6 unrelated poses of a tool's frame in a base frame.
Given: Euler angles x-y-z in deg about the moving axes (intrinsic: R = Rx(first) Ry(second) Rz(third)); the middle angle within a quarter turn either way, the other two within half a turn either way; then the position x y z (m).
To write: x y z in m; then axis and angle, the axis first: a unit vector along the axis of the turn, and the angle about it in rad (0 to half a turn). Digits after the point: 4 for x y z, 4 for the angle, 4 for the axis.
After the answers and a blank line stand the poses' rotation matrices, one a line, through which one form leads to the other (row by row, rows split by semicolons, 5 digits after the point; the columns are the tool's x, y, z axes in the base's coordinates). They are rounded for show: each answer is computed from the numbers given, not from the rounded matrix.
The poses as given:
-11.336 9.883 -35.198 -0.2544 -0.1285 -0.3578
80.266 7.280 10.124 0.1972 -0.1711 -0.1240
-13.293 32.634 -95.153 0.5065 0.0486 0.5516
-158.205 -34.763 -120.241 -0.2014 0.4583 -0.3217
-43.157 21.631 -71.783 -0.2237 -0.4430 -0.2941
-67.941 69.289 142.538 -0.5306 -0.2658 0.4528
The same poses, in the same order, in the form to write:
-0.2544 -0.1285 -0.3578 -0.3580 0.1554 -0.9207 0.6819
0.1972 -0.1711 -0.1240 0.9862 -0.0129 0.1652 1.4259
0.5065 0.0486 0.5516 -0.3577 0.1353 -0.9240 1.8065
-0.2014 0.4583 -0.3217 -0.4451 -0.8954 -0.0110 2.4387
-0.2237 -0.4430 -0.2941 -0.5527 -0.0985 -0.8276 1.5922
-0.5306 -0.2658 0.4528 0.3499 0.6869 0.6370 2.0481

0.80504 0.56785 0.17164; -0.59273 0.78178 0.19365; -0.02422 -0.25763 0.96594
0.97649 -0.17436 0.12672; 0.15267 0.14449 -0.97766; 0.15216 0.97402 0.16771
-0.07564 0.83873 0.53927; -0.95814 -0.21090 0.19363; 0.27614 -0.50205 0.81957
-0.41375 0.70972 -0.57018; 0.69554 0.65053 0.30502; 0.58740 -0.27038 -0.76279
0.29060 0.88299 0.36863; -0.77174 -0.01146 0.63583; 0.56565 -0.46926 0.67811
-0.28072 -0.21511 0.93538; 0.91654 0.22918 0.32777; -0.28487 0.94932 0.13282

